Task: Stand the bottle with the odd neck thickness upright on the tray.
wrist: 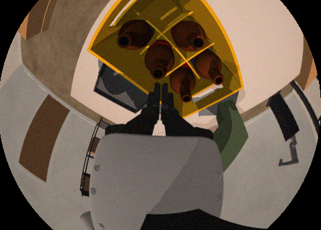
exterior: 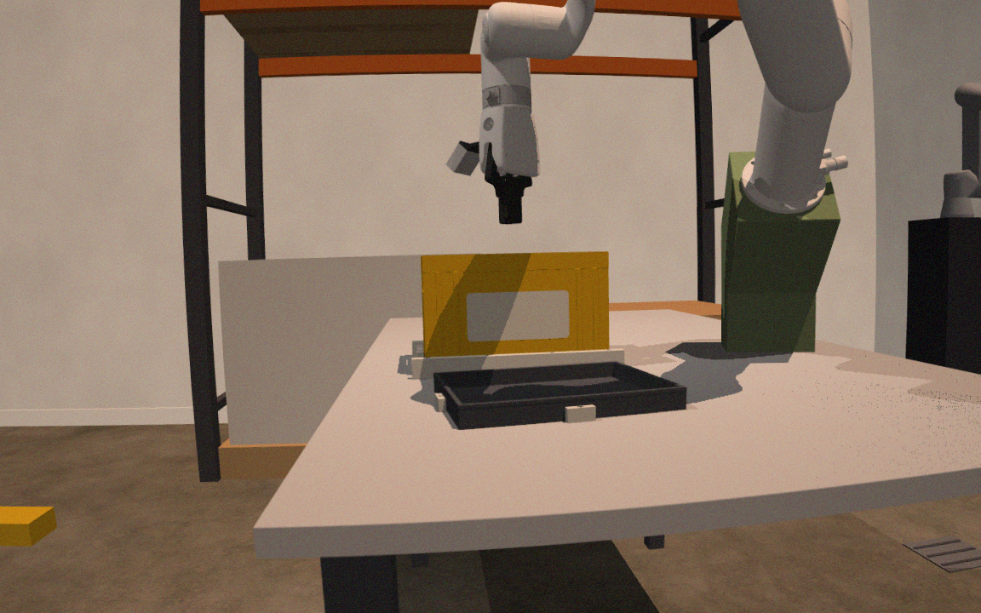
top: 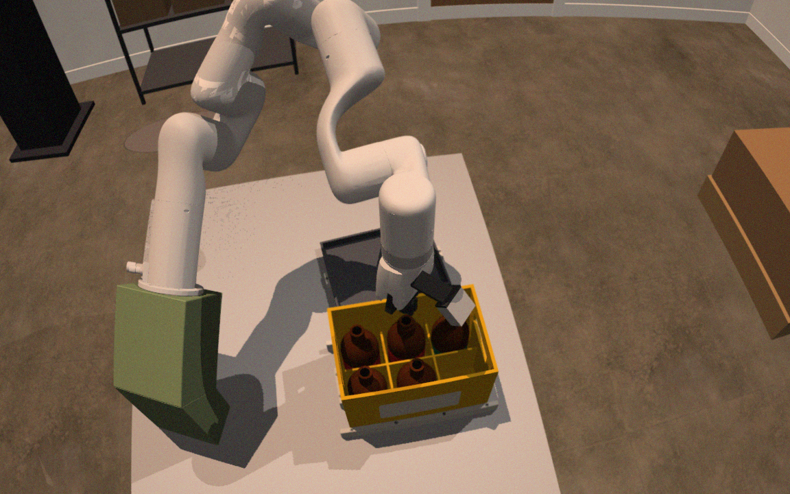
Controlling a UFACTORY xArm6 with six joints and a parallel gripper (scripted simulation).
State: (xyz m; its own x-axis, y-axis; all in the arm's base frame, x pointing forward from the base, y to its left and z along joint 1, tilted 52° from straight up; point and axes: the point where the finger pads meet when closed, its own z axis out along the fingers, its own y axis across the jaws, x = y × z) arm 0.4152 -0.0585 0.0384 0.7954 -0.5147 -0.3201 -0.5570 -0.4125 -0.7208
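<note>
My gripper is now 1 cm to the right of the glass bottle and 15 cm above it. From my hand the other things lie so: yellow crate: 1 cm ahead, 4 cm to the right, 16 cm below; dark tray: 5 cm behind, 24 cm to the left, 23 cm below.
</note>
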